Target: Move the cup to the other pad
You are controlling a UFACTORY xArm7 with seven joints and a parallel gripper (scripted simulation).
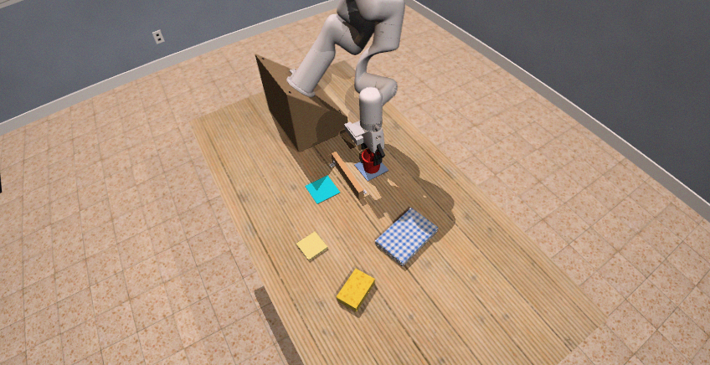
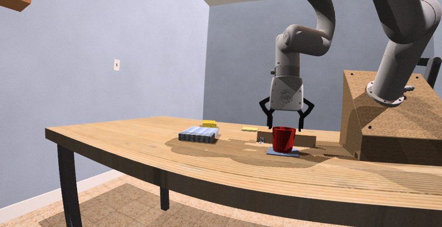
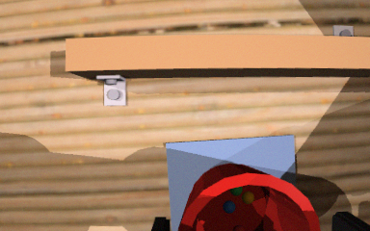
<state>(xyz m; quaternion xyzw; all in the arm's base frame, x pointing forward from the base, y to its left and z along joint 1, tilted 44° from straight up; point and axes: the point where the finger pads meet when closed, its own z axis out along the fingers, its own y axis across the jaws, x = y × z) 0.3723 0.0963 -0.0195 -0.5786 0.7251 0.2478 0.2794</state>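
Now: the red cup 60 mm below my hand. The rest, counted from my hand: cyan pad: 40 mm behind, 200 mm to the right, 90 mm below; yellow sponge: 350 mm ahead, 360 mm to the right, 60 mm below; wooden rail: 20 mm behind, 100 mm to the right, 70 mm below.
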